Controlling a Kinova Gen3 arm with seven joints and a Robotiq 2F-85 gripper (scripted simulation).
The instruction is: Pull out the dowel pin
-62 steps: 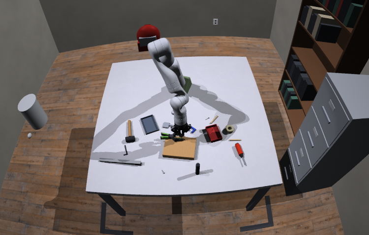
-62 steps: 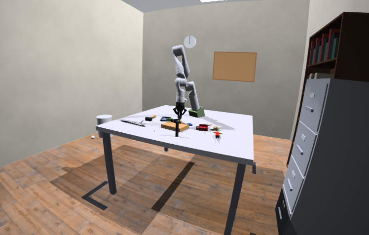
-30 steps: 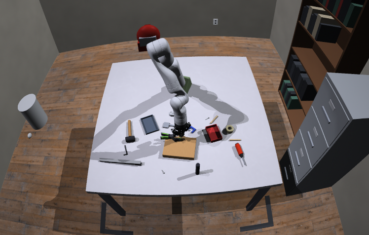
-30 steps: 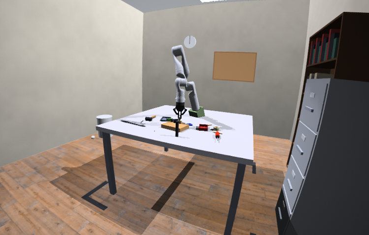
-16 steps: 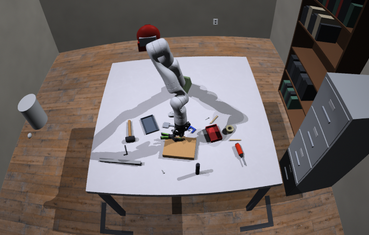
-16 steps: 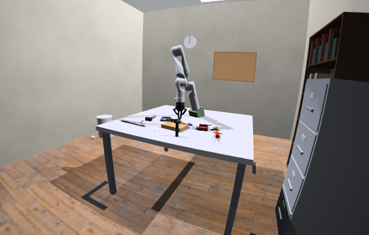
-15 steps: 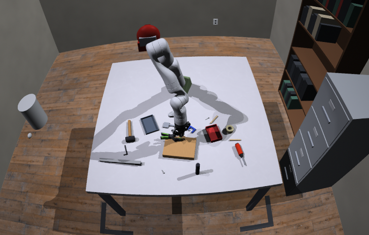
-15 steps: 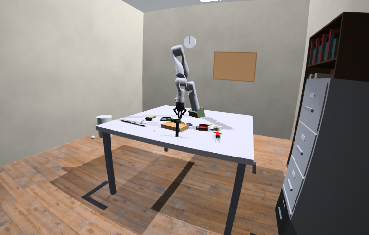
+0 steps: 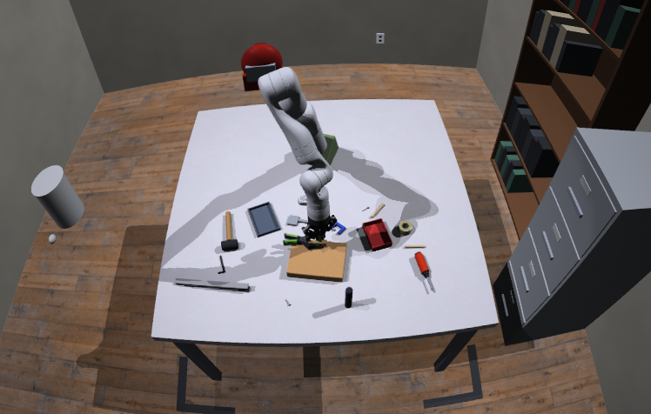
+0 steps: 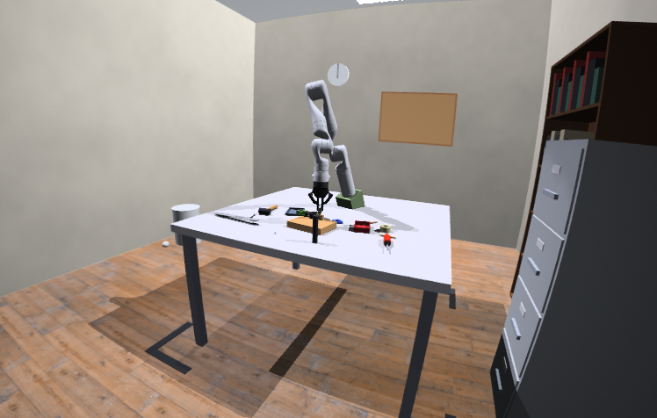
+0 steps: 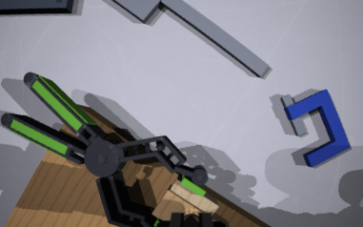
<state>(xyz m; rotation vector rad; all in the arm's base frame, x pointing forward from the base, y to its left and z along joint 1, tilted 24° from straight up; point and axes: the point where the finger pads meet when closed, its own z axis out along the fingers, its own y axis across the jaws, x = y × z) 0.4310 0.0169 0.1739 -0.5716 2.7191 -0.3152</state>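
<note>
Now: the round dowel pin 2 cm below my hand. The rest, counted from my hand: grey t-shaped tool 13 cm behind, 8 cm below, 7 cm to the right; then wooden bench board 6 cm below, 5 cm ahead, 2 cm to the right; then wooden block 5 cm below.
</note>
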